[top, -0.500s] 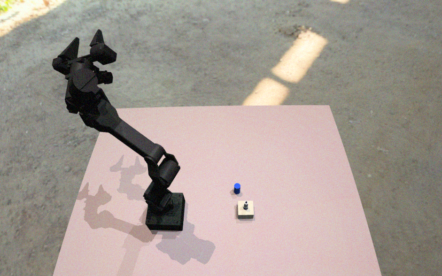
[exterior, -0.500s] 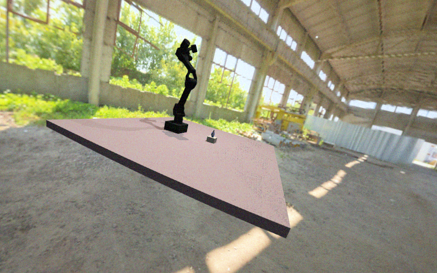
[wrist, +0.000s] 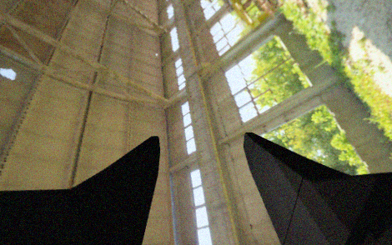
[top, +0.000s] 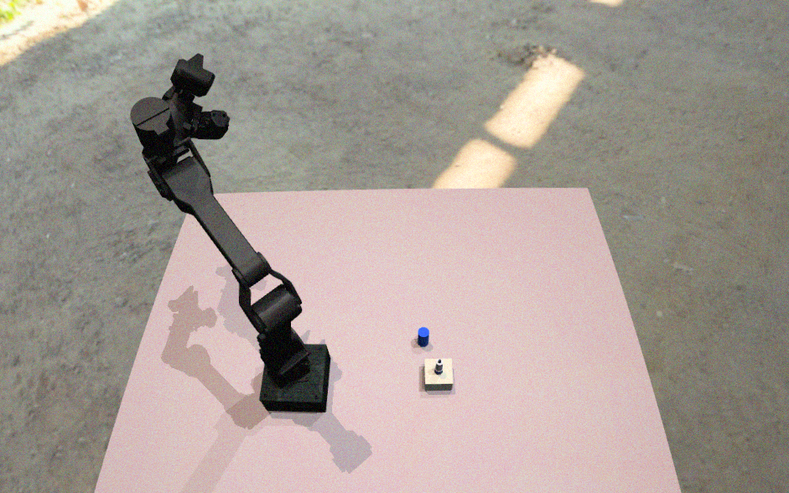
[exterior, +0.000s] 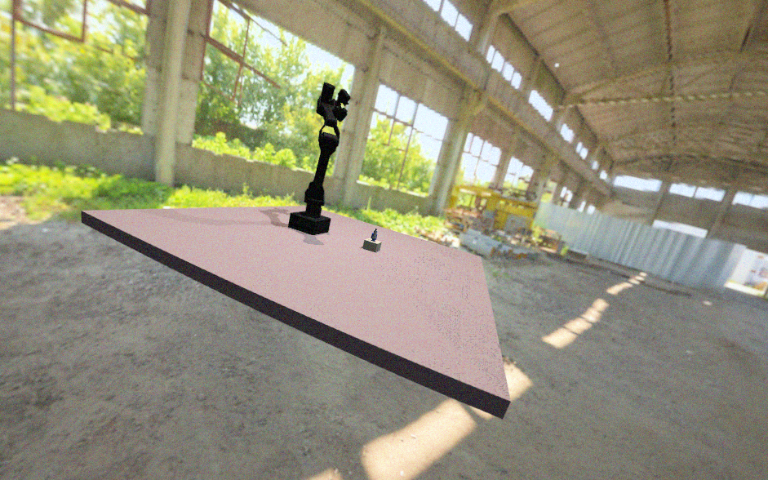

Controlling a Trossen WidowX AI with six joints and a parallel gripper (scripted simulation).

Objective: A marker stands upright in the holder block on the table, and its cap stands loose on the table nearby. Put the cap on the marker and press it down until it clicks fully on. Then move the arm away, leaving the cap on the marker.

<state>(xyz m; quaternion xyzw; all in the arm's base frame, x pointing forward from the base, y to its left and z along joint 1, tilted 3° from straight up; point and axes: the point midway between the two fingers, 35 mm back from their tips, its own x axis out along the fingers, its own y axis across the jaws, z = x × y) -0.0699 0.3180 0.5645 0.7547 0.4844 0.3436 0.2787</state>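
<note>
My gripper tip is 640 mm above the dark blue cap, 360 mm short of it and 270 mm to the left of it. The rest, counted from my gripper tip: holder block: 640 mm below, 370 mm to the right, 370 mm ahead.
</note>
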